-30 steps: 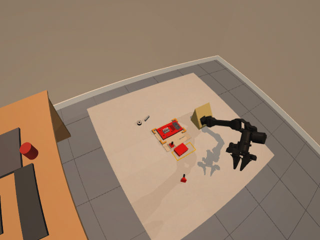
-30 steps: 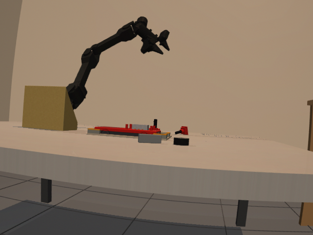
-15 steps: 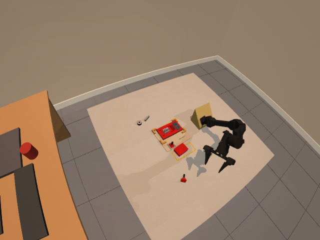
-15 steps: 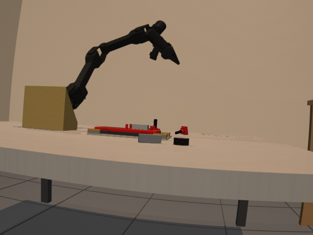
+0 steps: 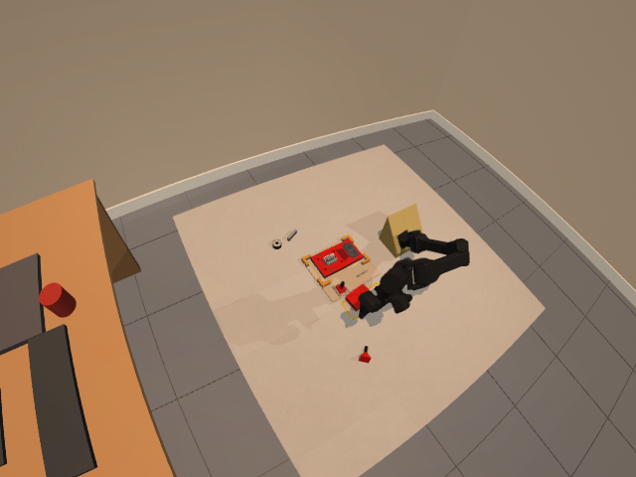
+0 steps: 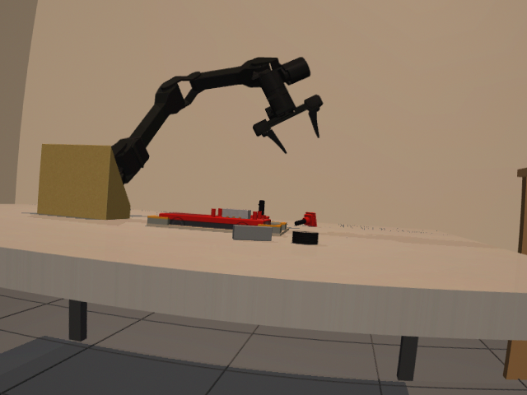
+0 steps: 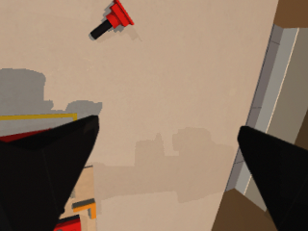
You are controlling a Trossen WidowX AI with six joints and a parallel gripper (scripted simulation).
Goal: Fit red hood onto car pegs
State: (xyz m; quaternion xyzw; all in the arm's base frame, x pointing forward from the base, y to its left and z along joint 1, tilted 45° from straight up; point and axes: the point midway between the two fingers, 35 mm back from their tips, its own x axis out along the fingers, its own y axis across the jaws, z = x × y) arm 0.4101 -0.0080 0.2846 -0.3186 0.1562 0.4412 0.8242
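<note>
My gripper tip is now 190 mm above the red hood, 110 mm to the left of it and 110 mm past it. From my gripper tip the other things lie so: black wheel (510 mm to the right, 200 mm below, 20 mm ahead); engine block (310 mm to the right, 180 mm below, 120 mm behind).
</note>
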